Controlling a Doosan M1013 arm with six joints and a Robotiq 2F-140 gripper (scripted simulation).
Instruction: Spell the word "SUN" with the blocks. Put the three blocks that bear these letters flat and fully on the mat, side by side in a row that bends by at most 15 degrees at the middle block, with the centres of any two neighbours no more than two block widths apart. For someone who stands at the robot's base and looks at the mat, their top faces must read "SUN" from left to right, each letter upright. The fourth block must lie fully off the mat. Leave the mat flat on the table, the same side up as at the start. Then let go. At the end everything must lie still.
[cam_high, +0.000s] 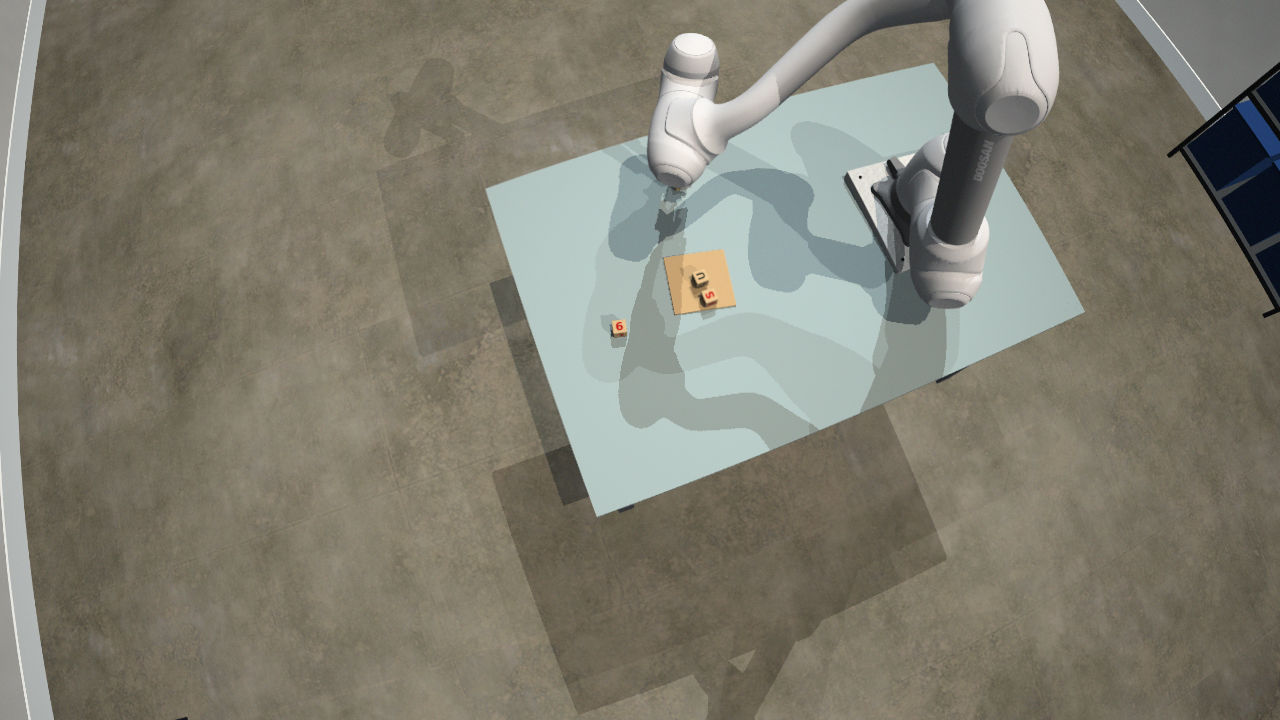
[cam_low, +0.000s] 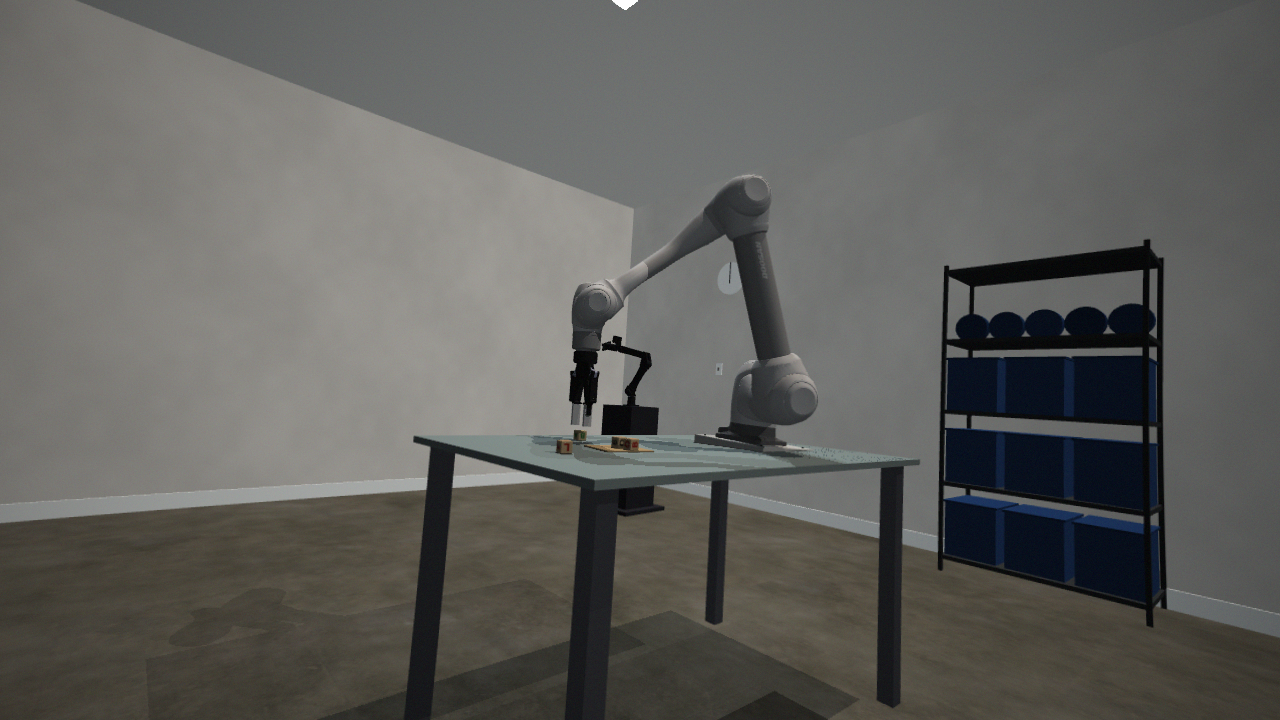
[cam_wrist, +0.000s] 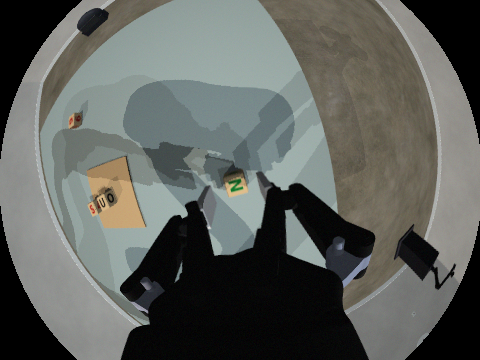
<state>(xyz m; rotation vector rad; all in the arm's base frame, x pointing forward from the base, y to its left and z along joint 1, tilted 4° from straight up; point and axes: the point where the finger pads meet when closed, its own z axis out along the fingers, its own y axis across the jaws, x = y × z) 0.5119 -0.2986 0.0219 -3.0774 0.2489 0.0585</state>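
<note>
Right now the N block is 6 cm below my hand. The rest, counted from my hand: S block (8 cm ahead, 30 cm to the left, 6 cm below); then mat (8 cm ahead, 25 cm to the left, 7 cm below); then 6 block (29 cm ahead, 27 cm to the left, 6 cm below).
</note>
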